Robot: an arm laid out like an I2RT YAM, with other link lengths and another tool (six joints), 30 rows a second.
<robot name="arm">
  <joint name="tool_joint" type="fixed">
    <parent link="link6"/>
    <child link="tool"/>
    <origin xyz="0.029 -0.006 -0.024" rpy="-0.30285 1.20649 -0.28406"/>
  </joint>
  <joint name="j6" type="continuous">
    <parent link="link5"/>
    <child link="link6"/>
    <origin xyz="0.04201 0 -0.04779" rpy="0 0 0"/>
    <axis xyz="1 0 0"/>
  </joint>
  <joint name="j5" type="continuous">
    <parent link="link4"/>
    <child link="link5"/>
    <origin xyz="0.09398 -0.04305 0.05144" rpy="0 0 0"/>
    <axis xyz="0 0 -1"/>
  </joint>
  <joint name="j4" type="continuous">
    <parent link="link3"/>
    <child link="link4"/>
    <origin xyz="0.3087 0.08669 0.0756" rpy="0 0 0"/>
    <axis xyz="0 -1 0"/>
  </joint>
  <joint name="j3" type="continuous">
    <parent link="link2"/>
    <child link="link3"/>
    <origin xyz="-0.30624 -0.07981 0" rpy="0 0 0"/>
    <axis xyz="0 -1 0"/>
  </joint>
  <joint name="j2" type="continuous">
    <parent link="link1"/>
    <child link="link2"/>
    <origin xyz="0.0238 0.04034 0.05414" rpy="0 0 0"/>
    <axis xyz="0 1 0"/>
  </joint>
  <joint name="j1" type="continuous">
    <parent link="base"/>
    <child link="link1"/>
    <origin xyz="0 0 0.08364" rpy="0 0 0"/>
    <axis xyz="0 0 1"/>
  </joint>
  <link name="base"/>
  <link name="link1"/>
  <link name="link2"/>
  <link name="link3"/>
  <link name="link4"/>
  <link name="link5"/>
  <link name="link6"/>
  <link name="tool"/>
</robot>
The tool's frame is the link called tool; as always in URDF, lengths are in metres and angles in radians. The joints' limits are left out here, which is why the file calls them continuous.
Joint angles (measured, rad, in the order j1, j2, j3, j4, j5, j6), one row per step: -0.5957, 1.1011, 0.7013, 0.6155, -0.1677, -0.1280; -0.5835, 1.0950, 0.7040, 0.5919, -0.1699, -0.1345; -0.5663, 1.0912, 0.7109, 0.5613, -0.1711, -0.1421; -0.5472, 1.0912, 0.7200, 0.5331, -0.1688, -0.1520; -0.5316, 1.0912, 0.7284, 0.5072, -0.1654, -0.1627; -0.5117, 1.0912, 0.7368, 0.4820, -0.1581, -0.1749; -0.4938, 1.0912, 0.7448, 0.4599, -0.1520, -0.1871; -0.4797, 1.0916, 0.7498, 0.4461, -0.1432, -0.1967; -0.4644, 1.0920, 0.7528, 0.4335, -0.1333, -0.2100; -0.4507, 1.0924, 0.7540, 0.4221, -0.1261, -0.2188; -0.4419, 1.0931, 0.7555, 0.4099, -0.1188, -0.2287; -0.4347, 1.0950, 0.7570, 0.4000, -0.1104, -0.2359; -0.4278, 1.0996, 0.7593, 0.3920, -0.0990, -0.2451; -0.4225, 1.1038, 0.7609, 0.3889, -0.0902, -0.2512; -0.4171, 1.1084, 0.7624, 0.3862, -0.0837, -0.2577; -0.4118, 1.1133, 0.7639, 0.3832, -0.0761, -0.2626; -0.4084, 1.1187, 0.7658, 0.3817, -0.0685, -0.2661; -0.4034, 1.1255, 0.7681, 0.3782, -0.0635, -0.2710; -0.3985, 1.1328, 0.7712, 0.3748, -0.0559, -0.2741
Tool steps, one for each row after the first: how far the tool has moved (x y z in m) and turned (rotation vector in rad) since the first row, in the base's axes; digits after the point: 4 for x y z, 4 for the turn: 0.0016, 0.0043, -0.0005, 0.0020, 0.0151, 0.0130; 0.0046, 0.0097, -0.0009, 0.0058, 0.0349, 0.0300; 0.0085, 0.0150, -0.0011, 0.0072, 0.0546, 0.0451; 0.0115, 0.0193, -0.0013, 0.0069, 0.0732, 0.0557; 0.0149, 0.0247, -0.0013, 0.0049, 0.0916, 0.0666; 0.0179, 0.0297, -0.0010, 0.0010, 0.1079, 0.0767; 0.0202, 0.0334, -0.0009, -0.0026, 0.1189, 0.0809; 0.0224, 0.0375, -0.0015, -0.0094, 0.1319, 0.0846; 0.0243, 0.0413, -0.0029, -0.0124, 0.1441, 0.0902; 0.0255, 0.0435, -0.0043, -0.0157, 0.1574, 0.0908; 0.0267, 0.0450, -0.0058, -0.0170, 0.1689, 0.0891; 0.0283, 0.0459, -0.0075, -0.0199, 0.1811, 0.0839; 0.0297, 0.0466, -0.0086, -0.0222, 0.1883, 0.0799; 0.0312, 0.0474, -0.0099, -0.0253, 0.1957, 0.0783; 0.0328, 0.0482, -0.0113, -0.0266, 0.2032, 0.0758; 0.0342, 0.0483, -0.0125, -0.0270, 0.2089, 0.0714; 0.0362, 0.0489, -0.0143, -0.0280, 0.2179, 0.0713; 0.0382, 0.0494, -0.0159, -0.0273, 0.2259, 0.0687
